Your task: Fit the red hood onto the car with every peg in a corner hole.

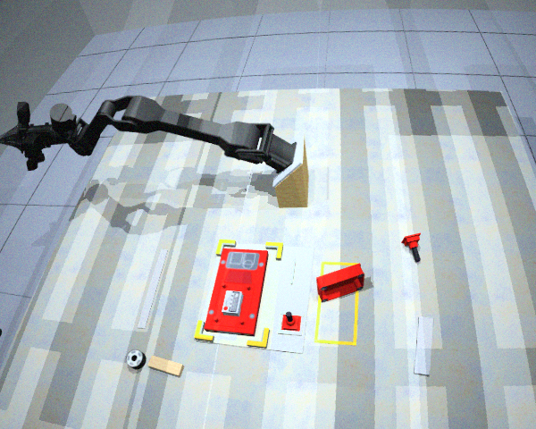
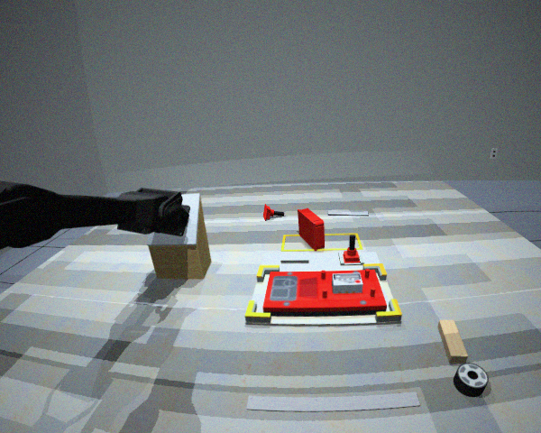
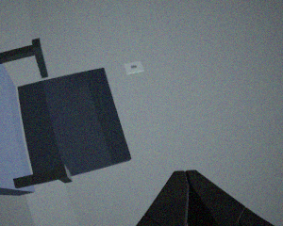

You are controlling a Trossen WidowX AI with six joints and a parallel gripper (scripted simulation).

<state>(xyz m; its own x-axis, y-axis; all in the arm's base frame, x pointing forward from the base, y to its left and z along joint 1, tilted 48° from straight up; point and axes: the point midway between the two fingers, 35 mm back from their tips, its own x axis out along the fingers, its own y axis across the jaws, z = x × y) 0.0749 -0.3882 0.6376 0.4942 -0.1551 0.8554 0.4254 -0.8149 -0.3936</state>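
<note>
The red hood lies 91 cm to the left of my gripper tip, 24 cm below it and 15 cm ahead of it. Round my gripper tip: wooden block 58 cm to the left, 38 cm ahead, 27 cm below; then grey engine block 70 cm to the left, 25 cm below, 23 cm ahead; then black wheel 51 cm to the left, 39 cm ahead, 27 cm below.
</note>
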